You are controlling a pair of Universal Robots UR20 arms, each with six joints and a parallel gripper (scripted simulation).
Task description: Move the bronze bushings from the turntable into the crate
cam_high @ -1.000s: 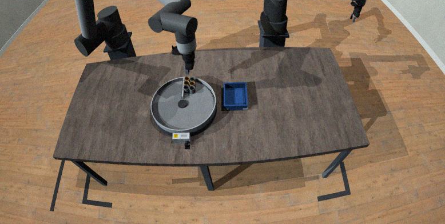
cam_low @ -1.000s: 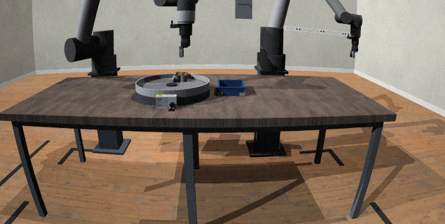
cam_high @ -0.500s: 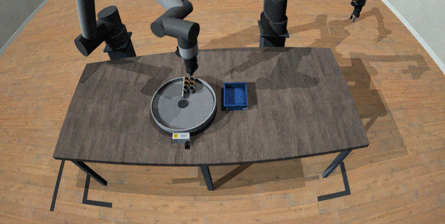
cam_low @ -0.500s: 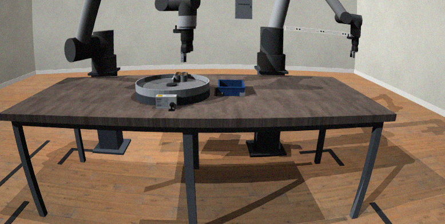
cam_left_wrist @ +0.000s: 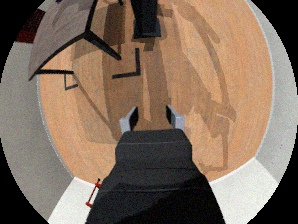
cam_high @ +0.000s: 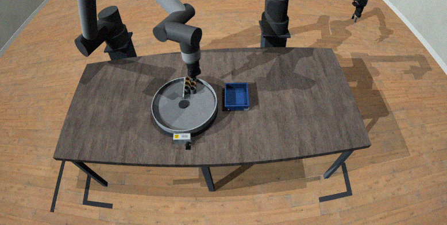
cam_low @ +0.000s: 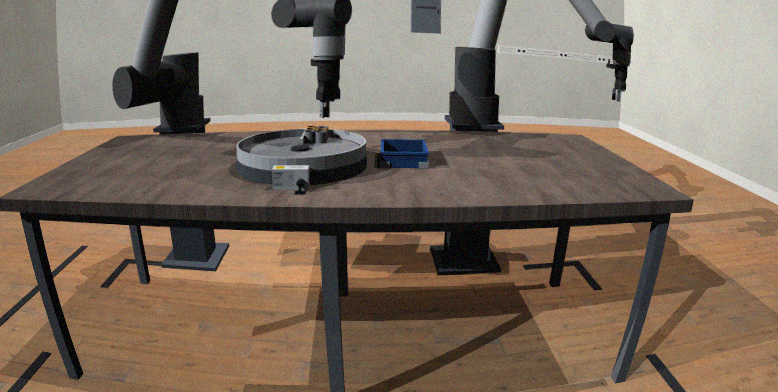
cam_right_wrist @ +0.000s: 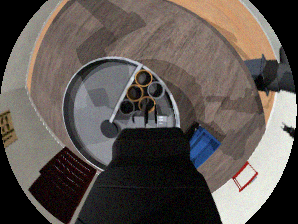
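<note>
Now: right hand 260 mm to the right of the blue crate, 120 mm above it and 80 mm short of it.
</note>
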